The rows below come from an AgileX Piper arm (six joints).
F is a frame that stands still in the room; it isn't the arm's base.
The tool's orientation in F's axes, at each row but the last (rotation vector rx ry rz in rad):
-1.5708, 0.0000, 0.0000
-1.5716, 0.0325, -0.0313
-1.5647, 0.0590, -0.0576
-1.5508, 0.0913, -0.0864
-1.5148, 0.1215, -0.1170
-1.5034, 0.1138, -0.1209
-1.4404, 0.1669, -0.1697
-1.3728, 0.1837, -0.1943
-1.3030, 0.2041, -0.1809
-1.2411, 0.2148, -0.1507
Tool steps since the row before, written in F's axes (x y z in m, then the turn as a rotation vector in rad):
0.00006, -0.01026, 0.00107, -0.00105, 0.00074, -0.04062
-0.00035, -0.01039, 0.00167, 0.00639, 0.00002, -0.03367
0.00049, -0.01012, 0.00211, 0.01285, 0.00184, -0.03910
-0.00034, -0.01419, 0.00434, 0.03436, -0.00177, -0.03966
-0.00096, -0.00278, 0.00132, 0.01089, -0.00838, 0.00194
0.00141, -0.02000, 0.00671, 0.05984, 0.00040, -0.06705
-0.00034, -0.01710, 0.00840, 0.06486, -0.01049, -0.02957
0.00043, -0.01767, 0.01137, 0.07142, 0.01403, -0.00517
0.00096, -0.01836, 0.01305, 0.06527, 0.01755, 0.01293
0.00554, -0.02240, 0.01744, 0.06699, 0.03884, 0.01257
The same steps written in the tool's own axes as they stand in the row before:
0.00006, -0.00107, -0.01026, -0.00105, 0.04062, 0.00074
0.00007, -0.00166, -0.01040, 0.00641, 0.03366, 0.00031
0.00124, -0.00216, -0.01004, 0.01272, 0.03910, 0.00258
0.00125, -0.00460, -0.01406, 0.03450, 0.03955, 0.00142
-0.00053, -0.00147, -0.00282, 0.01203, -0.00237, -0.00651
0.00440, -0.00795, -0.01909, 0.05912, 0.06750, 0.00506
0.00326, -0.01043, -0.01561, 0.06593, 0.02905, 0.00020
0.00454, -0.01443, -0.01459, 0.06592, 0.00983, 0.02970
0.00483, -0.01728, -0.01365, 0.05824, -0.00688, 0.03600
0.00912, -0.02367, -0.01389, 0.05505, 0.00023, 0.05589

